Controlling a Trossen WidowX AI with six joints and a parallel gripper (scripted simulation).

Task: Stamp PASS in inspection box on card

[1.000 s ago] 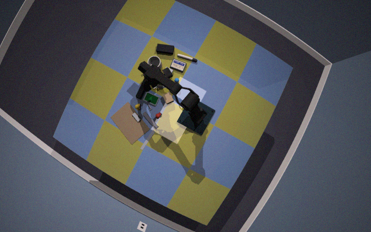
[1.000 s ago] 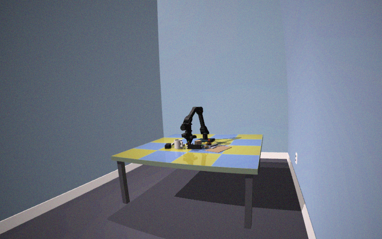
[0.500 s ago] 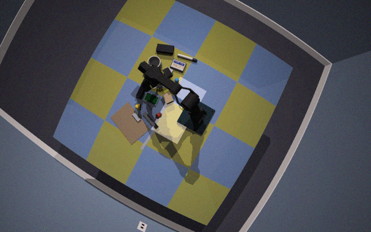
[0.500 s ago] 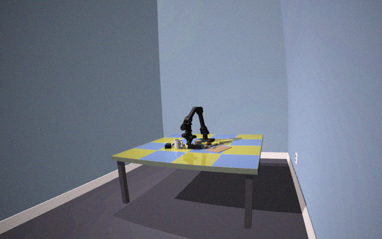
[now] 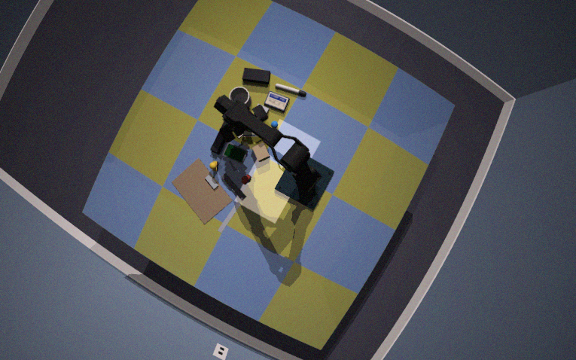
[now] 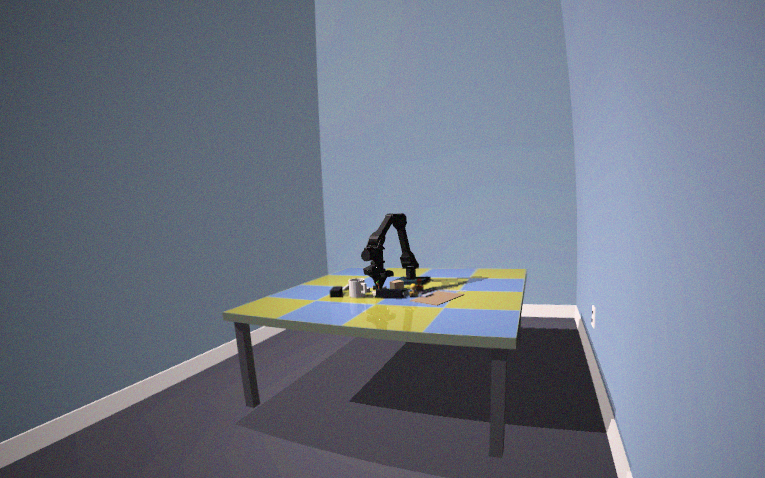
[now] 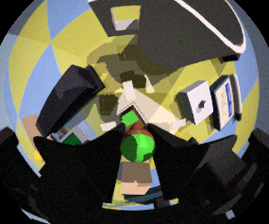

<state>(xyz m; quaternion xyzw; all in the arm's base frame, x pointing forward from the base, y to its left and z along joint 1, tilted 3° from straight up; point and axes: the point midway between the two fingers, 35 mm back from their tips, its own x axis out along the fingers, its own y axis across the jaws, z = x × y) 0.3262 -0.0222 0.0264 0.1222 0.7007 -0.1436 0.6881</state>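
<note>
The cream card lies 10 mm behind my gripper tip, 10 mm to the right of it and 30 mm below it. The rest, counted from my gripper tip: long black box (60 mm ahead, 90 mm to the left, 10 mm below); green-knobbed stamp (right at my gripper tip); mug (90 mm ahead, 60 mm to the right, 10 mm above).
</note>
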